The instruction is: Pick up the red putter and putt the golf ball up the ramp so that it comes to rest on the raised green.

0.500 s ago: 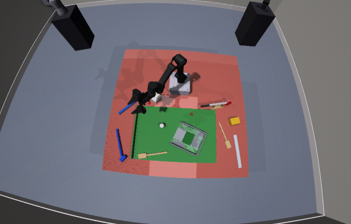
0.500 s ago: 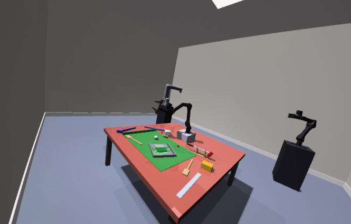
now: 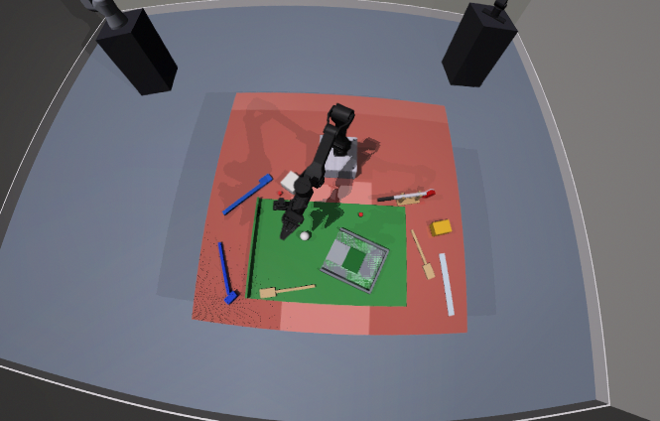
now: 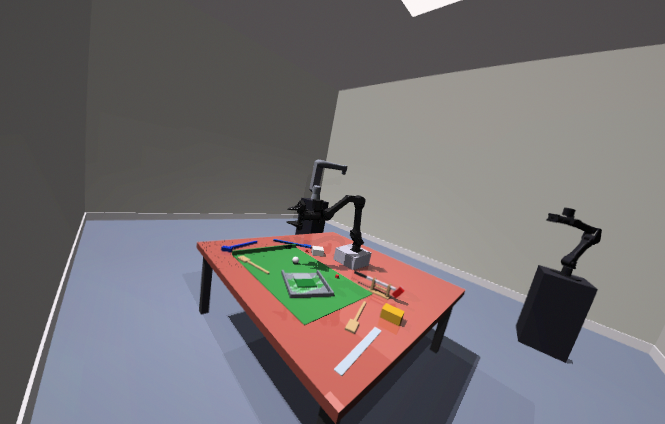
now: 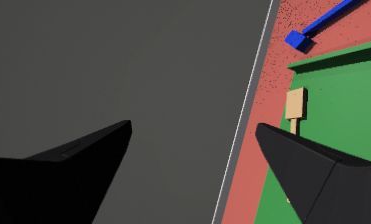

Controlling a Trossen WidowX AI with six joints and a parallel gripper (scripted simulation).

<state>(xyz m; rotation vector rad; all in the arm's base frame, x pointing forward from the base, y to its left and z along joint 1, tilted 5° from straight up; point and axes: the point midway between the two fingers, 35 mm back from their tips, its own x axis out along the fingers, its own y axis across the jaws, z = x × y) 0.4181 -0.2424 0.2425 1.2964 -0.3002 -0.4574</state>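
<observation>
Right now my gripper tip is 570 mm to the right of the red putter, 240 mm above it and 230 mm past it. Round my gripper tip: green mat: 300 mm below, 170 mm to the left, 10 mm ahead; white golf ball: 280 mm below, 70 mm to the left, 70 mm behind; white block: 340 mm behind, 280 mm below, 20 mm to the left.
</observation>
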